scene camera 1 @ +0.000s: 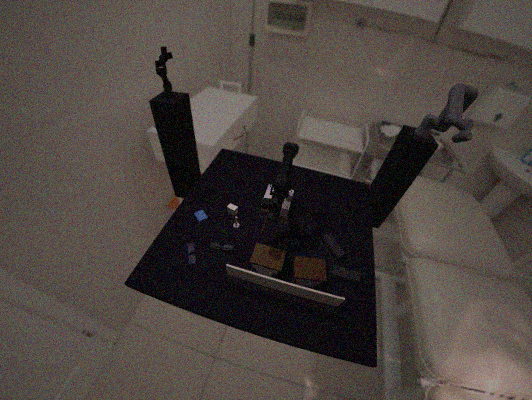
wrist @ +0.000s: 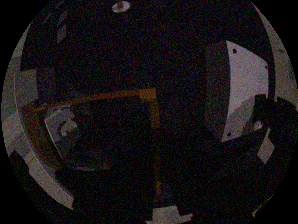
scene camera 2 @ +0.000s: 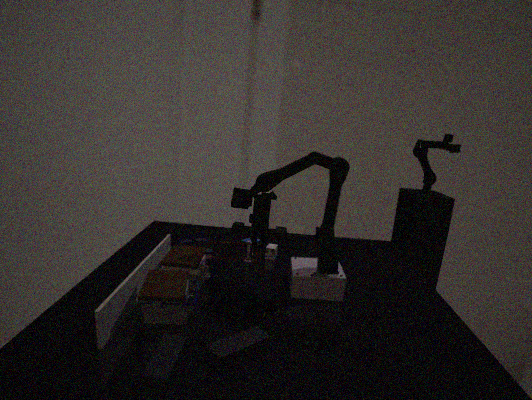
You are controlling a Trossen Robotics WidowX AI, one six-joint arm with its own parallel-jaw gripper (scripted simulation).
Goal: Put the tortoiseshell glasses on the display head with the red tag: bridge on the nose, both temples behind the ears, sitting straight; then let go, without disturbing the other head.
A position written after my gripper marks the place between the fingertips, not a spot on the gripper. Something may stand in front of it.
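My gripper (scene camera 2: pixel 256 253) (wrist: pixel 153 132), seen.
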